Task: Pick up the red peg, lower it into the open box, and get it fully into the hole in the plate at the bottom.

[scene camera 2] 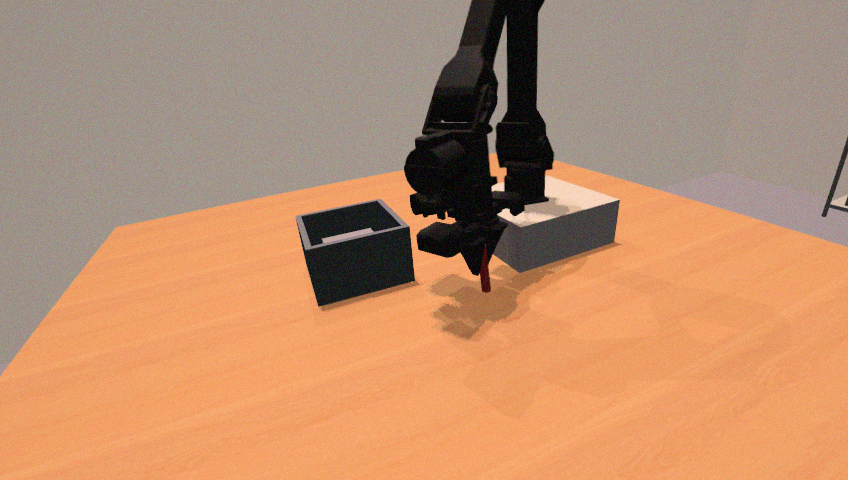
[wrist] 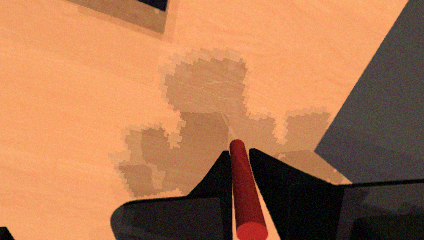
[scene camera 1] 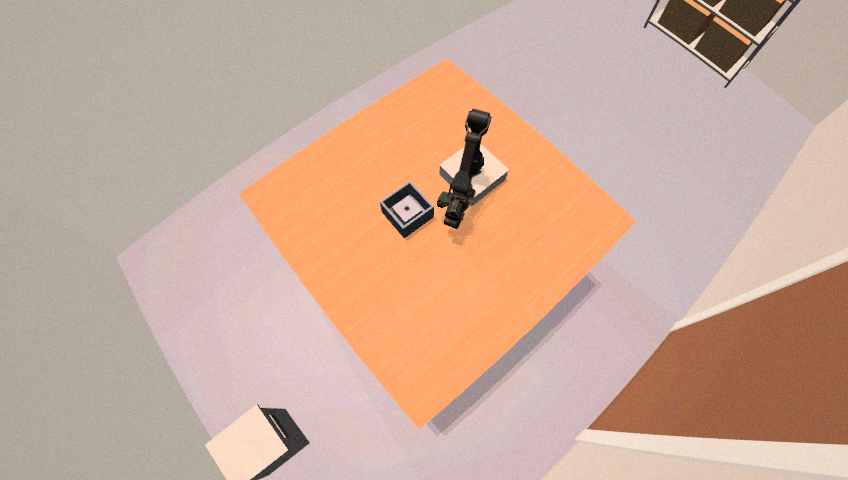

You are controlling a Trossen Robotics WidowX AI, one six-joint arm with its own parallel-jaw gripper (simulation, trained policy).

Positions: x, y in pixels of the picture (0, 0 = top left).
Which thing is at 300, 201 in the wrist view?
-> My gripper.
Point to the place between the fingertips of my gripper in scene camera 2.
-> At 479, 272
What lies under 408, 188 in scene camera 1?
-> A dark box.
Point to a dark box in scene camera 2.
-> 343, 269
